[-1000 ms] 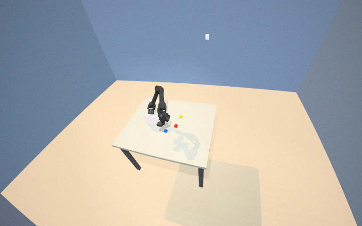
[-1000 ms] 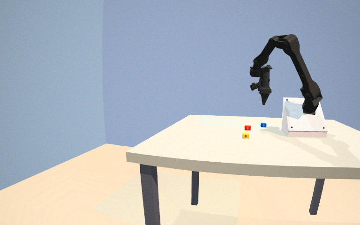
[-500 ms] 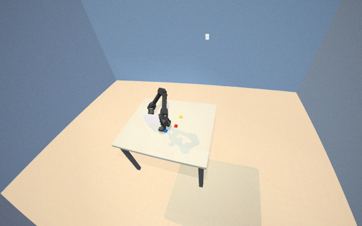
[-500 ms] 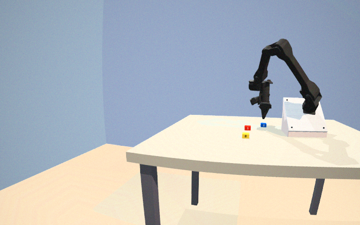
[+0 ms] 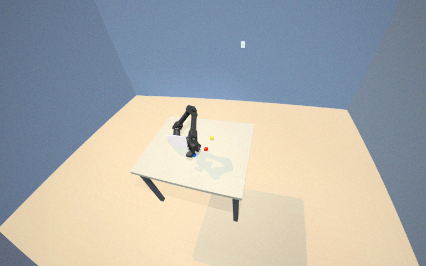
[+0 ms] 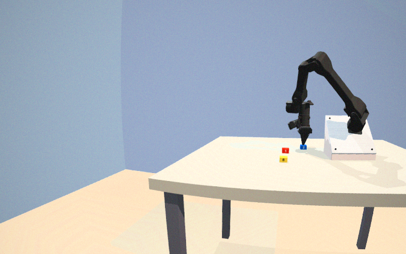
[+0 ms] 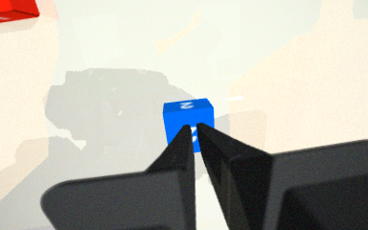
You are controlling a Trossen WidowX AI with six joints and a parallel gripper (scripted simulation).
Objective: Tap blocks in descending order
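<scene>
Now: gripper tip 1 cm above the blue block. The rest, counted from my gripper tip: red block: 10 cm to the left, 9 cm ahead, 1 cm below; then yellow block: 26 cm to the left, 9 cm ahead, 1 cm below.
</scene>
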